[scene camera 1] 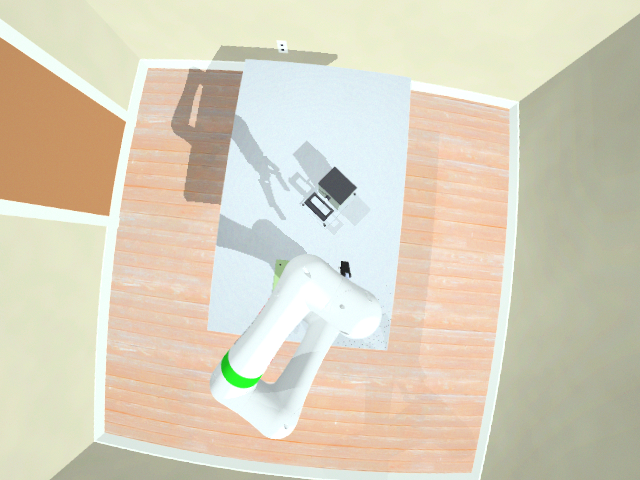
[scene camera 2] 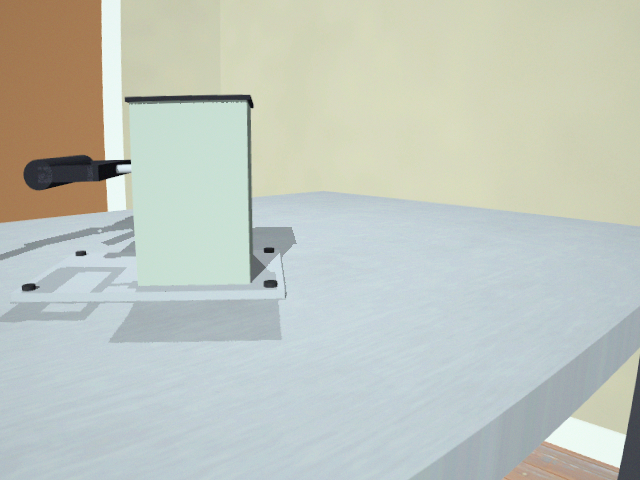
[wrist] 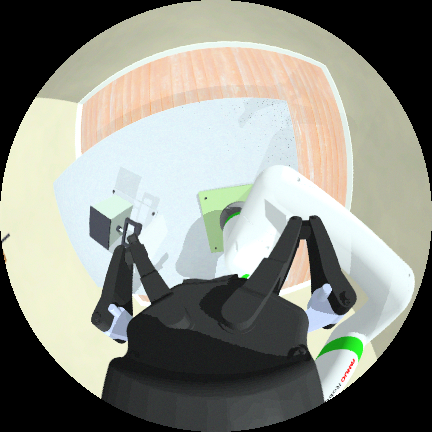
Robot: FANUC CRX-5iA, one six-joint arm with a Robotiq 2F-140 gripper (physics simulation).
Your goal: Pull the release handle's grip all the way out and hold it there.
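Note:
The release handle has a black frame-shaped grip [scene camera 1: 313,210] [scene camera 2: 56,172] [wrist: 125,232] on the side of a pale green box [scene camera 1: 337,184] [scene camera 2: 191,196] [wrist: 120,212] with a dark top. A short light rod [scene camera 2: 124,168] shows between grip and box. The box stands upright on a pale base plate [scene camera 2: 82,296]. My gripper [wrist: 213,215] is wide open with nothing between its fingers. In the wrist view one fingertip overlaps the lower edge of the grip; contact cannot be told. In scene camera 1 the arm hides most of the gripper, and a small black part of it shows beside the arm.
The white arm [scene camera 1: 273,330] [wrist: 320,210] reaches over the near part of the pale table [scene camera 1: 320,103] [scene camera 2: 413,335] [wrist: 175,150]. A green mounting plate [scene camera 1: 279,268] [wrist: 209,200] lies under the arm's base. Small black bolts [scene camera 2: 270,283] stand at the base plate's corners.

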